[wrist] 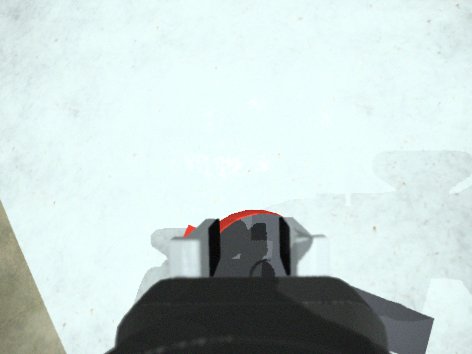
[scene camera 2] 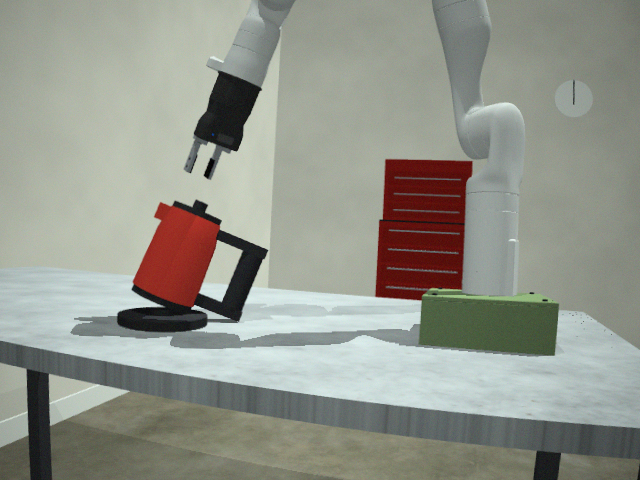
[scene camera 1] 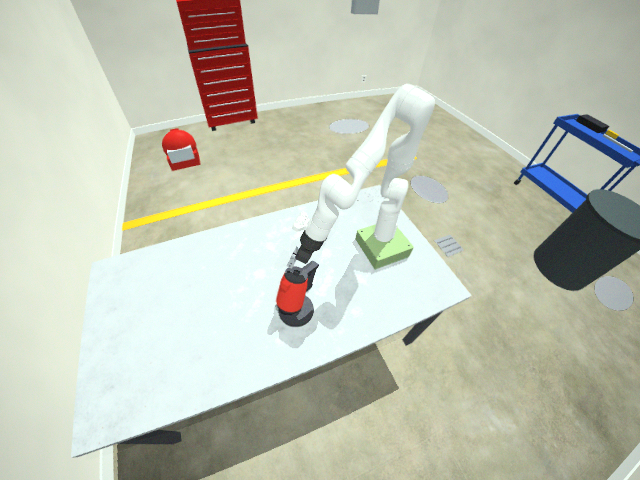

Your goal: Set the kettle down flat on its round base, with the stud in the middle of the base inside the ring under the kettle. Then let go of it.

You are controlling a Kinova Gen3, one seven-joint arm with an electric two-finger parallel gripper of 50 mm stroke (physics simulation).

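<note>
The red kettle [scene camera 1: 292, 294] [scene camera 2: 178, 253] is tilted, leaning toward its black handle [scene camera 2: 245, 279] [wrist: 406, 325]. Its bottom is raised on the left in scene camera 2, and its low right side meets or nearly meets the round black base [scene camera 1: 305, 317] [scene camera 2: 162, 322]. The handle's lower corner is at or close to the table top. The stud and the ring are hidden under the kettle, so their alignment cannot be seen. My gripper [scene camera 2: 198, 174] [wrist: 249, 237] is open and empty, above the lid and its black knob [scene camera 2: 200, 207], clear of both. Part of the kettle's red rim [wrist: 252, 212] shows in the wrist view.
The table [scene camera 1: 170, 330] [scene camera 2: 361, 377] carries the arm's green mounting block [scene camera 1: 385, 250] [scene camera 2: 488, 322], to the right of the kettle. A red tool cabinet [scene camera 1: 222, 72] [scene camera 2: 426, 227], a blue cart [scene camera 1: 584, 135] and a dark bin [scene camera 1: 578, 248] stand away from the table.
</note>
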